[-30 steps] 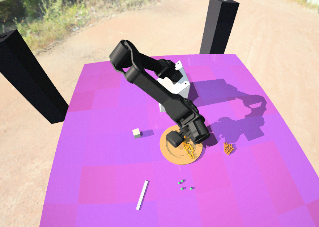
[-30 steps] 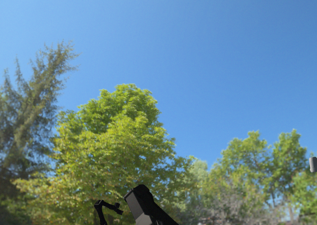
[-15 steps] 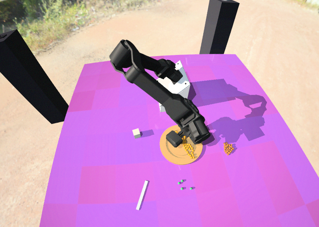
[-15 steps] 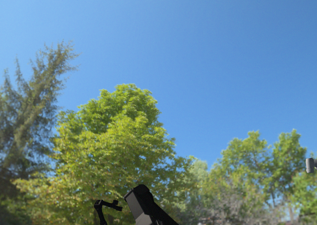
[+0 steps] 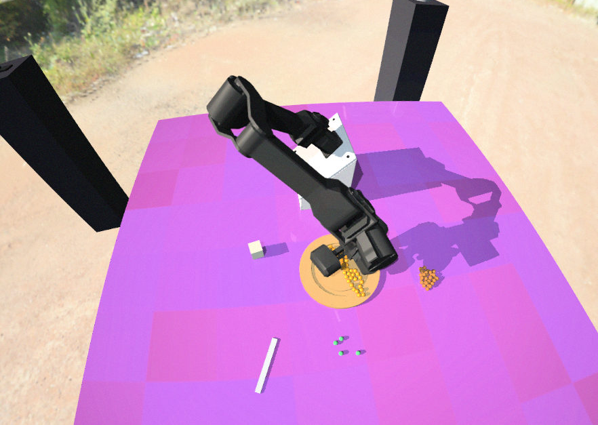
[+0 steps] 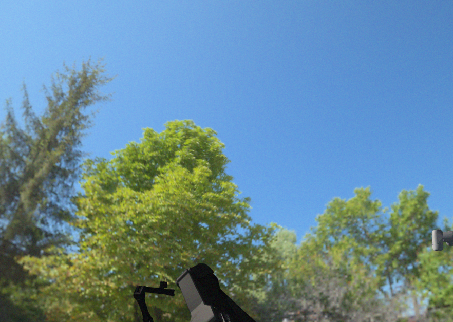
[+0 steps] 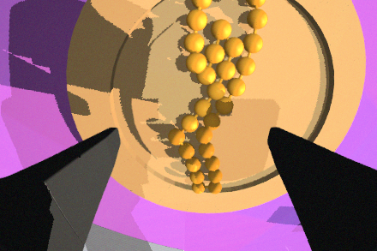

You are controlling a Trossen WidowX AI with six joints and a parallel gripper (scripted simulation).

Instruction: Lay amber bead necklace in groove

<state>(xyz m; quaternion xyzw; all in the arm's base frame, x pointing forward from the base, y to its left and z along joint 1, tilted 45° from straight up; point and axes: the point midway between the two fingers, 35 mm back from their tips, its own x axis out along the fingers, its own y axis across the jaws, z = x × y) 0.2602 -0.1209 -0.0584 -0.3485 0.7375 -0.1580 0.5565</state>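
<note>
My gripper tip is 1 cm short of the round tan bead board, 2 cm to the left of it and 2 cm above it. Round my gripper tip: small cream cube: 9 cm behind, 21 cm to the right, 1 cm below; then white bar: 19 cm ahead, 24 cm to the right, 2 cm below.
</note>
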